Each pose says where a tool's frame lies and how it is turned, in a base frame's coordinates. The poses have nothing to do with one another.
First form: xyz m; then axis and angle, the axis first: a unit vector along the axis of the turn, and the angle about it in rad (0 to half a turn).
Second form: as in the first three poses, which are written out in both.
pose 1, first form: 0.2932, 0.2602, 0.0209, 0.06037, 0.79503, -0.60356, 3.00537
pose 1, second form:
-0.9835, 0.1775, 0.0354, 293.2
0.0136, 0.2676, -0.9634, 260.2
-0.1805, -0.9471, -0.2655, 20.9
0, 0, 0, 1

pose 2, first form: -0.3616, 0.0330, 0.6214, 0.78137, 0.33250, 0.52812, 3.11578
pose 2, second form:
0.2212, 0.5059, 0.8338, -361.6
0.5332, -0.7786, 0.3310, 33.0
0.8166, 0.3713, -0.4419, 621.4
0, 0, 0, 1

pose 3, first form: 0.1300, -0.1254, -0.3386, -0.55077, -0.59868, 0.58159, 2.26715
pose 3, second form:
-0.1435, 0.0950, -0.9851, 130.0
0.9874, -0.0531, -0.1490, -125.4
-0.0665, -0.9941, -0.0862, -338.6
0, 0, 0, 1

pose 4, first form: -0.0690, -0.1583, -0.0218, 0.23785, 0.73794, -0.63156, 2.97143
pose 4, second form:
-0.8732, 0.4555, -0.1733, -69.0
0.2416, 0.0957, -0.9657, -158.3
-0.4232, -0.8851, -0.1936, -21.8
0, 0, 0, 1

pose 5, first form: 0.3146, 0.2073, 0.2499, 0.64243, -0.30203, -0.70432, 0.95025
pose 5, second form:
0.7542, 0.4918, -0.4351, 314.6
-0.6542, 0.6197, -0.4336, 207.3
0.0563, 0.6117, 0.7891, 249.9
0, 0, 0, 1

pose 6, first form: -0.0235, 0.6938, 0.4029, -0.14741, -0.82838, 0.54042, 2.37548
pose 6, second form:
-0.6832, -0.1646, -0.7114, -23.5
0.5848, 0.4601, -0.6681, 693.8
0.4373, -0.8725, -0.2181, 402.9
0, 0, 0, 1

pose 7, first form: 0.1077, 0.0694, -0.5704, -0.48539, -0.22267, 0.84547, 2.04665
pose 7, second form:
-0.1146, -0.5939, -0.7963, 107.7
0.9091, -0.3858, 0.1570, 69.4
-0.4004, -0.7060, 0.5842, -570.4
0, 0, 0, 1

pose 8, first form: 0.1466, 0.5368, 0.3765, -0.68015, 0.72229, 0.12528, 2.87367
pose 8, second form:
-0.0556, -0.9982, 0.0238, 146.6
-0.9318, 0.0605, 0.3578, 536.8
-0.3586, -0.0023, -0.9335, 376.5
0, 0, 0, 1

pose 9, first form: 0.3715, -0.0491, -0.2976, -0.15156, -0.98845, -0.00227, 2.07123
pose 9, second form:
-0.4458, 0.2237, -0.8667, 371.5
0.2197, 0.9660, 0.1363, -49.1
0.8677, -0.1297, -0.4798, -297.6
0, 0, 0, 1

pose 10, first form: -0.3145, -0.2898, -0.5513, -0.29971, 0.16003, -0.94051, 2.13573
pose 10, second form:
-0.3974, 0.7207, 0.5680, -314.5
-0.8680, -0.4960, 0.0221, -289.8
0.2976, -0.4842, 0.8228, -551.3
0, 0, 0, 1

